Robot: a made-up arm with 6 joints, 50 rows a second.
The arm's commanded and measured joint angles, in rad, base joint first. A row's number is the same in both.
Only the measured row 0 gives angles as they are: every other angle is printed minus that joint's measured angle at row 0.
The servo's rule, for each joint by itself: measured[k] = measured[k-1] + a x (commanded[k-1-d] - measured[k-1]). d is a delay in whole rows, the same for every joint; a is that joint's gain. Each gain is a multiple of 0.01, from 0.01 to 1. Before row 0 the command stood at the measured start. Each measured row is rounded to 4 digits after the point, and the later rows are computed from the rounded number. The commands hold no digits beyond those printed.
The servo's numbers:
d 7
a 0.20 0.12 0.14 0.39 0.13 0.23
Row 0, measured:
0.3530, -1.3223, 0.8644, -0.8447, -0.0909, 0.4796
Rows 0 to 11, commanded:
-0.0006, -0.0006, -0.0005, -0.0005, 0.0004, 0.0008
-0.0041, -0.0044, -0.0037, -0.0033, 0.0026, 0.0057
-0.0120, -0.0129, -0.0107, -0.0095, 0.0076, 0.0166
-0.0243, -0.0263, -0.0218, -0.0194, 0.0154, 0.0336
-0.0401, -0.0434, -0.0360, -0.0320, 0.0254, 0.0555
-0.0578, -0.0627, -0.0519, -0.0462, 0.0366, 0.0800
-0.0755, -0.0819, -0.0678, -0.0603, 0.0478, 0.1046
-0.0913, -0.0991, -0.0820, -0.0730, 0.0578, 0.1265
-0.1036, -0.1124, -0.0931, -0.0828, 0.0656, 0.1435
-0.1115, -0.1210, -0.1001, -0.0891, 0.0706, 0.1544
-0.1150, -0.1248, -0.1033, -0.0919, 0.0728, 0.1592
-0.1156, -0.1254, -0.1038, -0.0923, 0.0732, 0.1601
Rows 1 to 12, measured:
0.0000, 0.0000, 0.0000, 0.0000, 0.0000, 0.0000
0.0000, 0.0000, 0.0000, 0.0000, 0.0000, 0.0000
0.0000, 0.0000, 0.0000, 0.0000, 0.0000, 0.0000
0.0000, 0.0000, 0.0000, 0.0000, 0.0000, 0.0000
0.0000, 0.0000, 0.0000, 0.0000, 0.0000, 0.0000
0.0000, 0.0000, 0.0000, 0.0000, 0.0000, 0.0000
0.0000, 0.0000, 0.0000, 0.0000, 0.0000, 0.0000
-0.0001, -0.0001, -0.0001, -0.0002, 0.0001, 0.0002
-0.0009, -0.0006, -0.0006, -0.0014, 0.0004, 0.0015
-0.0031, -0.0021, -0.0020, -0.0046, 0.0013, 0.0050
-0.0073, -0.0050, -0.0048, -0.0104, 0.0031, 0.0116
-0.0139, -0.0096, -0.0092, -0.0188, 0.0060, 0.0217

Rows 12 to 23, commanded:
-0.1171, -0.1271, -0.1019, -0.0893, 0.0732, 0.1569
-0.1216, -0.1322, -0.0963, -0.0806, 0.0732, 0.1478
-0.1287, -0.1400, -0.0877, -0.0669, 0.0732, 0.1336
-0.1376, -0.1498, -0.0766, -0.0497, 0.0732, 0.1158
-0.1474, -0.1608, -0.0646, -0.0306, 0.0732, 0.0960
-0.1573, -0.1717, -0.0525, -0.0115, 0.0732, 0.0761
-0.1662, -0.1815, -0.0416, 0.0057, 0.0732, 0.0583
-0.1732, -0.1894, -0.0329, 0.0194, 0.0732, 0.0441
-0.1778, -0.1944, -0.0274, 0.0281, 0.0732, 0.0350
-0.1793, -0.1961, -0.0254, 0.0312, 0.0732, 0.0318
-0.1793, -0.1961, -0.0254, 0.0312, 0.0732, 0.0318
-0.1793, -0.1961, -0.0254, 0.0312, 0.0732, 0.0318
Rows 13 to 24, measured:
-0.0227, -0.0160, -0.0152, -0.0295, 0.0100, 0.0351
-0.0333, -0.0239, -0.0226, -0.0415, 0.0149, 0.0511
-0.0449, -0.0329, -0.0309, -0.0538, 0.0205, 0.0684
-0.0566, -0.0424, -0.0396, -0.0651, 0.0264, 0.0857
-0.0676, -0.0518, -0.0481, -0.0745, 0.0321, 0.1015
-0.0771, -0.0606, -0.0558, -0.0813, 0.0374, 0.1148
-0.0848, -0.0684, -0.0625, -0.0856, 0.0421, 0.1252
-0.0913, -0.0754, -0.0680, -0.0870, 0.0461, 0.1325
-0.0974, -0.0822, -0.0720, -0.0845, 0.0496, 0.1360
-0.1037, -0.0891, -0.0742, -0.0776, 0.0527, 0.1354
-0.1105, -0.0964, -0.0745, -0.0667, 0.0554, 0.1309
-0.1179, -0.1041, -0.0731, -0.0526, 0.0577, 0.1229

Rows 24 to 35, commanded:
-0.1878, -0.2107, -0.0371, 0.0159, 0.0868, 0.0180
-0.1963, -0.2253, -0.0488, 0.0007, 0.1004, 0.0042
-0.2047, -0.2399, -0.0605, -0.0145, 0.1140, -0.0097
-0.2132, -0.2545, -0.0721, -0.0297, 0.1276, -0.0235
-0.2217, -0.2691, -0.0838, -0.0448, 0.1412, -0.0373
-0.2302, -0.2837, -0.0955, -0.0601, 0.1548, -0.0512
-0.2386, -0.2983, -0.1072, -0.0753, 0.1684, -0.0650
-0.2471, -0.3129, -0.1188, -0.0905, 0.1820, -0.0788
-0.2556, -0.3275, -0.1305, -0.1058, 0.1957, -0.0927
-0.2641, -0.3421, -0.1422, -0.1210, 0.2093, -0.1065
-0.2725, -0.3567, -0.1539, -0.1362, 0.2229, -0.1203
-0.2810, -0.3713, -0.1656, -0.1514, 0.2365, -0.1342
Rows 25 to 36, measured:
-0.1258, -0.1122, -0.0702, -0.0366, 0.0597, 0.1121
-0.1339, -0.1205, -0.0662, -0.0201, 0.0615, 0.0997
-0.1418, -0.1288, -0.0615, -0.0047, 0.0630, 0.0869
-0.1490, -0.1367, -0.0567, 0.0081, 0.0643, 0.0750
-0.1551, -0.1438, -0.0523, 0.0171, 0.0655, 0.0651
-0.1599, -0.1501, -0.0485, 0.0226, 0.0665, 0.0574
-0.1638, -0.1556, -0.0453, 0.0260, 0.0674, 0.0515
-0.1686, -0.1622, -0.0442, 0.0221, 0.0699, 0.0438
-0.1741, -0.1698, -0.0448, 0.0138, 0.0739, 0.0347
-0.1802, -0.1782, -0.0470, 0.0028, 0.0791, 0.0245
-0.1868, -0.1874, -0.0505, -0.0099, 0.0854, 0.0135
-0.1938, -0.1972, -0.0552, -0.0235, 0.0927, 0.0018

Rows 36 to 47, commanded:
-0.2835, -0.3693, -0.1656, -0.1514, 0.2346, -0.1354
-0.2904, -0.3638, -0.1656, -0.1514, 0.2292, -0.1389
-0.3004, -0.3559, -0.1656, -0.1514, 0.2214, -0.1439
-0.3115, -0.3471, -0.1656, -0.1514, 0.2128, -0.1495
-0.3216, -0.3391, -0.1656, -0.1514, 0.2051, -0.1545
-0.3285, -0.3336, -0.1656, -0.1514, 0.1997, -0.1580
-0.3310, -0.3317, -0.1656, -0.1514, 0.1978, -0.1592
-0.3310, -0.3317, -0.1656, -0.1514, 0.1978, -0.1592
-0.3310, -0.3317, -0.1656, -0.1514, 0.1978, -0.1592
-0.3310, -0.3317, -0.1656, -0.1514, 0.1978, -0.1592
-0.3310, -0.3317, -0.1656, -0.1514, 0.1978, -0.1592
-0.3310, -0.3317, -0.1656, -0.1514, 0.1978, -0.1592
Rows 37 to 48, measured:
-0.2011, -0.2076, -0.0608, -0.0378, 0.1008, -0.0104
-0.2086, -0.2185, -0.0673, -0.0524, 0.1096, -0.0230
-0.2163, -0.2298, -0.0745, -0.0673, 0.1190, -0.0358
-0.2242, -0.2415, -0.0823, -0.0823, 0.1290, -0.0489
-0.2322, -0.2536, -0.0907, -0.0974, 0.1394, -0.0621
-0.2403, -0.2660, -0.0995, -0.1125, 0.1503, -0.0755
-0.2484, -0.2786, -0.1088, -0.1277, 0.1615, -0.0890
-0.2554, -0.2895, -0.1168, -0.1369, 0.1710, -0.0997
-0.2624, -0.2984, -0.1236, -0.1426, 0.1786, -0.1087
-0.2700, -0.3053, -0.1295, -0.1460, 0.1842, -0.1168
-0.2783, -0.3103, -0.1346, -0.1481, 0.1879, -0.1243
-0.2870, -0.3138, -0.1389, -0.1494, 0.1901, -0.1312

